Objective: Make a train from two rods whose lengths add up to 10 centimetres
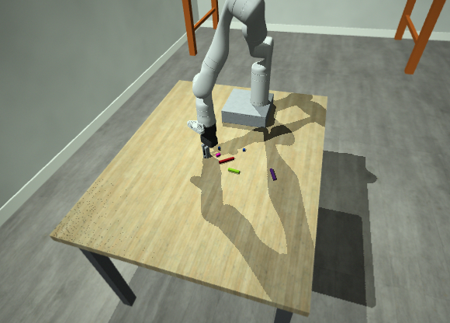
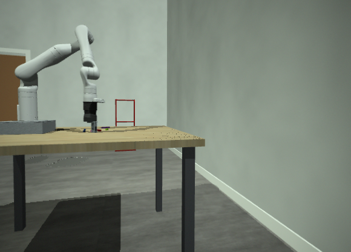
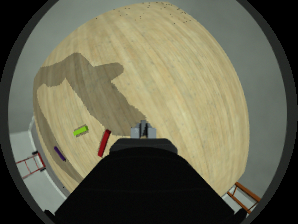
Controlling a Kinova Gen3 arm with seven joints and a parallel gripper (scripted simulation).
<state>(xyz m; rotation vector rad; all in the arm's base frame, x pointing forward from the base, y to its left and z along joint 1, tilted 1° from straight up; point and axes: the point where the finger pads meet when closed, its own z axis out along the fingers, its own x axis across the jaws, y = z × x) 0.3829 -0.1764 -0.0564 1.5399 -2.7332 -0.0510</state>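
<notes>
Right now my hand is 50 mm to the right of the magenta rod, 10 mm past it and 10 mm above it. Round my hand: grey rod (10 mm below); lime rod (140 mm to the left, 70 mm ahead, 10 mm below); red rod (100 mm to the left, 10 mm below, 10 mm ahead).
</notes>
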